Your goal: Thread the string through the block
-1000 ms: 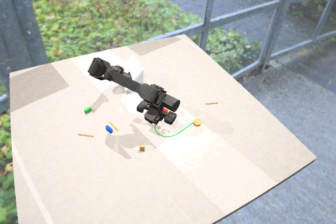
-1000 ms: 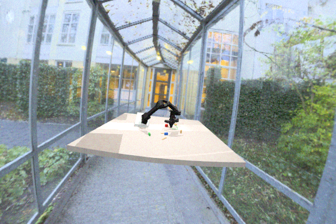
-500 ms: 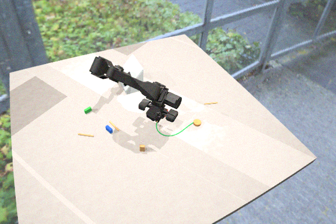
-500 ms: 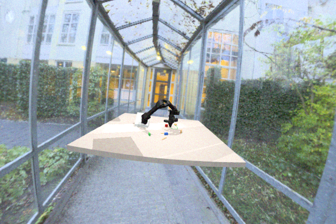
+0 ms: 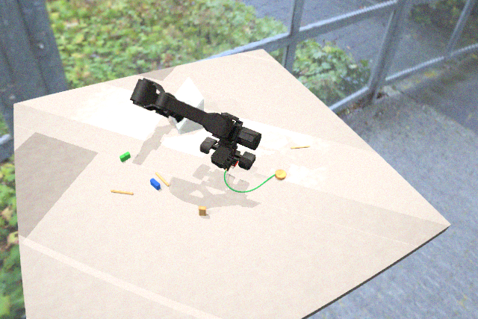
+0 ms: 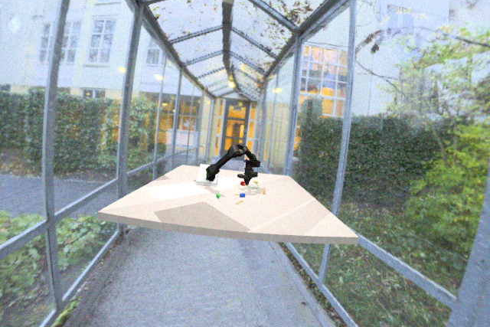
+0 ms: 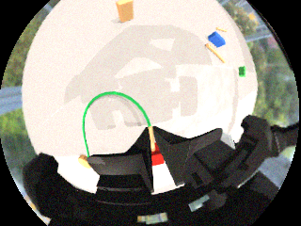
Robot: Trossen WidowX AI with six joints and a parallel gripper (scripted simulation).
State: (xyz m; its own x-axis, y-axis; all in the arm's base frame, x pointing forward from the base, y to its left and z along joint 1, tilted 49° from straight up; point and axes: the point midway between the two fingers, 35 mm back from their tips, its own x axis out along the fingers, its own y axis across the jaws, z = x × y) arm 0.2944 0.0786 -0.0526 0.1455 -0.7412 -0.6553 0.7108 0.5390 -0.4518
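Now: the red block 40 mm to the left of my gripper tip and 40 mm behind it. The rest, counted from my gripper tip: wooden block: 150 mm ahead, 130 mm to the right; thin wooden stick: 10 mm to the left, 10 mm behind; round wooden button: 180 mm to the left, 70 mm ahead, 10 mm below.
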